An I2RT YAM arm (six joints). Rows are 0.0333 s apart.
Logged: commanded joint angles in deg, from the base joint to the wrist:
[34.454 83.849 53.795 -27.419 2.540 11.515]
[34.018 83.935 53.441 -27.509 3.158 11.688]
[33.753 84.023 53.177 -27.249 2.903 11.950]
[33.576 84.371 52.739 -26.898 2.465 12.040]
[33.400 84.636 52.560 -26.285 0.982 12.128]
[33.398 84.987 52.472 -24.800 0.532 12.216]
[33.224 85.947 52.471 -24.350 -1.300 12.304]
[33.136 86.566 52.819 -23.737 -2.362 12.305]
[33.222 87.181 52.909 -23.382 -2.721 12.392]
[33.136 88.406 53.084 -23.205 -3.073 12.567]
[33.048 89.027 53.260 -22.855 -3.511 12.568]
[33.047 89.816 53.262 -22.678 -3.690 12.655]
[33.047 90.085 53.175 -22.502 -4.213 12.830]
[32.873 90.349 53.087 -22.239 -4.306 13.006]
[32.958 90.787 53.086 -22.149 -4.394 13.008]
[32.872 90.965 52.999 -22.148 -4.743 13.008]
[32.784 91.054 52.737 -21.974 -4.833 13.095]
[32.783 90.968 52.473 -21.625 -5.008 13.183]
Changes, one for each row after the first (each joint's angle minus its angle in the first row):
[-0.436 0.086 -0.354 -0.090 0.618 0.173]
[-0.701 0.174 -0.618 0.170 0.363 0.435]
[-0.878 0.522 -1.056 0.521 -0.075 0.525]
[-1.054 0.787 -1.235 1.134 -1.558 0.613]
[-1.056 1.138 -1.323 2.619 -2.008 0.701]
[-1.230 2.098 -1.324 3.069 -3.840 0.789]
[-1.318 2.717 -0.976 3.682 -4.902 0.790]
[-1.232 3.332 -0.886 4.037 -5.261 0.877]
[-1.318 4.557 -0.711 4.214 -5.613 1.052]
[-1.406 5.178 -0.535 4.564 -6.051 1.053]
[-1.407 5.967 -0.533 4.741 -6.230 1.140]
[-1.407 6.236 -0.620 4.917 -6.753 1.315]
[-1.581 6.500 -0.708 5.180 -6.846 1.491]
[-1.496 6.938 -0.709 5.270 -6.934 1.493]
[-1.582 7.116 -0.796 5.271 -7.283 1.493]
[-1.670 7.205 -1.058 5.445 -7.373 1.580]
[-1.671 7.119 -1.322 5.794 -7.548 1.668]

